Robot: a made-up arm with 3 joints. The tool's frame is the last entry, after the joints. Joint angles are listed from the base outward. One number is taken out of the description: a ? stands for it. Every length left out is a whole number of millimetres.
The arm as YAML. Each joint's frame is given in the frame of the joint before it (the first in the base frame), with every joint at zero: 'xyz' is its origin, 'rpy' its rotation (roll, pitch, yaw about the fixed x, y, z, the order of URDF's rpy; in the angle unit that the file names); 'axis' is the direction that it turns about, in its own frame. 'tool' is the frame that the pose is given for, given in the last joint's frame.
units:
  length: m
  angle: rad
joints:
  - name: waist
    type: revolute
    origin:
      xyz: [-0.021, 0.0, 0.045]
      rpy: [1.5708, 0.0, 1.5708]
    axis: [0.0, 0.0, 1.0]
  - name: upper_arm
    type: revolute
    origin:
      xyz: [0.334, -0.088, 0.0]
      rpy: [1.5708, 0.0, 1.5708]
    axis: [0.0, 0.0, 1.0]
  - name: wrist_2
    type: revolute
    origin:
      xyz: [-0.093, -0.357, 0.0]
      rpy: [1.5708, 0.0, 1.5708]
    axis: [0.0, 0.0, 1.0]
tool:
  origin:
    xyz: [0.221, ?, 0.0]
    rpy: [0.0, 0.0, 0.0]
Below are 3 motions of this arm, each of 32 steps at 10 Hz.
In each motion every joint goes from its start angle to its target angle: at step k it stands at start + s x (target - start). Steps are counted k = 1, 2, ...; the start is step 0. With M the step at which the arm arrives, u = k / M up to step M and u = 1 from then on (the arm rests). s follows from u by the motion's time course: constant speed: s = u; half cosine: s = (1 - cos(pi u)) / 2; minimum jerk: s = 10 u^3 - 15 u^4 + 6 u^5.
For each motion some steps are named. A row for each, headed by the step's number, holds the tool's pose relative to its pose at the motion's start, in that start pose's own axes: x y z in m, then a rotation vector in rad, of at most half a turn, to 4 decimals.
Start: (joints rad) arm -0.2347 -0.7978 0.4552
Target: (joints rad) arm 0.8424 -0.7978 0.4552
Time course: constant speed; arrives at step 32
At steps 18, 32:
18: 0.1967 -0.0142 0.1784 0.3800 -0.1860 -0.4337
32: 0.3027 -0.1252 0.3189 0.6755 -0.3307 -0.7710

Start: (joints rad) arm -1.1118 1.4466 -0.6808
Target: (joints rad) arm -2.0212 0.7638 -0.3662
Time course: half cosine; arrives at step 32
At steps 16, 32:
16: 0.0982 0.1141 -0.0708 0.0802 -0.3500 -0.2816
32: 0.2569 0.1409 -0.1064 -0.0423 -0.7437 -0.5281

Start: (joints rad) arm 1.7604 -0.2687 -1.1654
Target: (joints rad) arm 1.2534 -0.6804 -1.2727
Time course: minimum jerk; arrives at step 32
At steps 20, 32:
20: 0.1327 -0.0338 -0.1114 0.1545 -0.4201 0.0732
32: 0.2010 -0.0409 -0.1362 0.2213 -0.5642 0.1293

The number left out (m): -0.066
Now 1 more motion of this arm.
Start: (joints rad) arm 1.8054 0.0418 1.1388
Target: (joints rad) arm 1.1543 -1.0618 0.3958
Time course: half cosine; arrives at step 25
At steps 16, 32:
16: -0.1570 -0.2700 -0.2257 -0.8824 -0.1534 -0.3301
32: -0.2371 -0.3704 -0.2298 -1.1669 -0.3501 -0.3152

